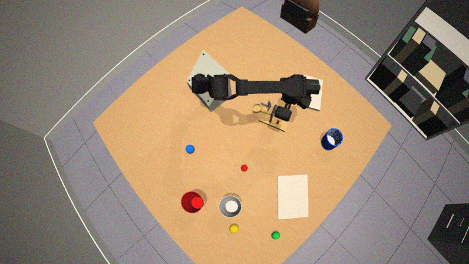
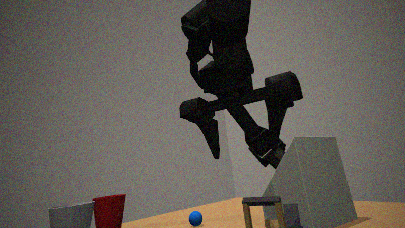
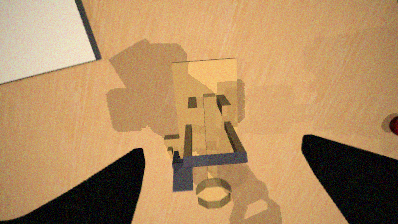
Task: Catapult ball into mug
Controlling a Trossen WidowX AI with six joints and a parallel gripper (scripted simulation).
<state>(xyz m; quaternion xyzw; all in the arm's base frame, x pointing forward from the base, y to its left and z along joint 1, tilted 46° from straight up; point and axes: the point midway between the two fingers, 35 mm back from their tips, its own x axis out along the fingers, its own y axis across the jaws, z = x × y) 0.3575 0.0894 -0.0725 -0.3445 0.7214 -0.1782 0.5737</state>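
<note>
My gripper tip is 300 mm to the left of the red ball, 160 mm above it and 10 mm short of it. The rest, counted from my gripper tip: blue mug 260 mm ahead, 150 mm below, 80 mm to the left; then wooden catapult 120 mm below, 70 mm behind, 10 mm to the right; then dark grey lever 120 mm below, 100 mm behind, 10 mm to the left.
</note>
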